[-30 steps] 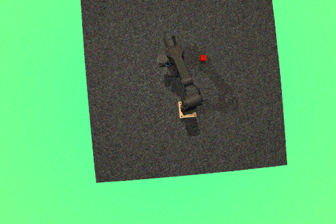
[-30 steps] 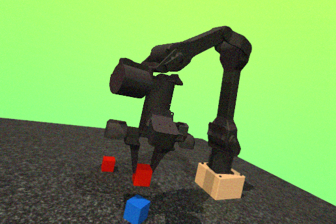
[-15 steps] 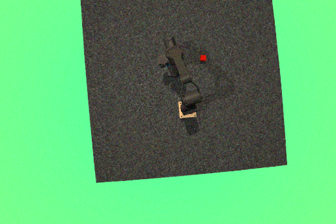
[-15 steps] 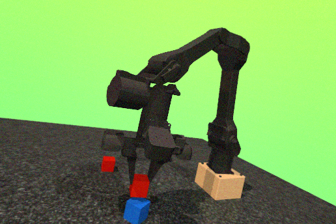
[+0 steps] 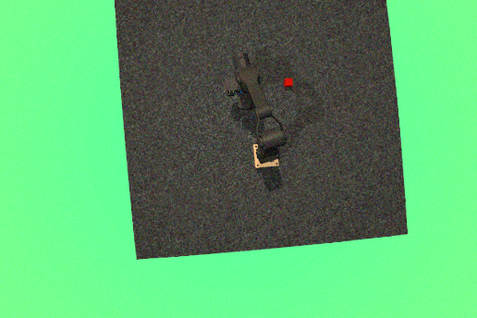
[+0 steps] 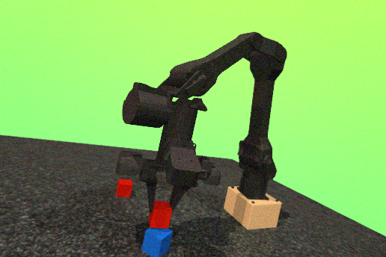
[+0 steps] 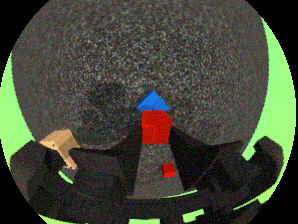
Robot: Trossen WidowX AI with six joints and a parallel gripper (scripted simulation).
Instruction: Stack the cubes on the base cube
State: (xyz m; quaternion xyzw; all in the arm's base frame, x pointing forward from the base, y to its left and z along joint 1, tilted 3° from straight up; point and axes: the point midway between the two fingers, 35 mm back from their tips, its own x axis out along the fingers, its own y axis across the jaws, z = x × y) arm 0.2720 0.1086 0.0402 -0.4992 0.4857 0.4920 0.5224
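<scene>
Now: the blue cube 40 mm below my gripper tip and 20 mm to the left of it. From my gripper tip the other things lie so: red cube 190 mm to the right, 60 mm ahead, 40 mm below.
</scene>
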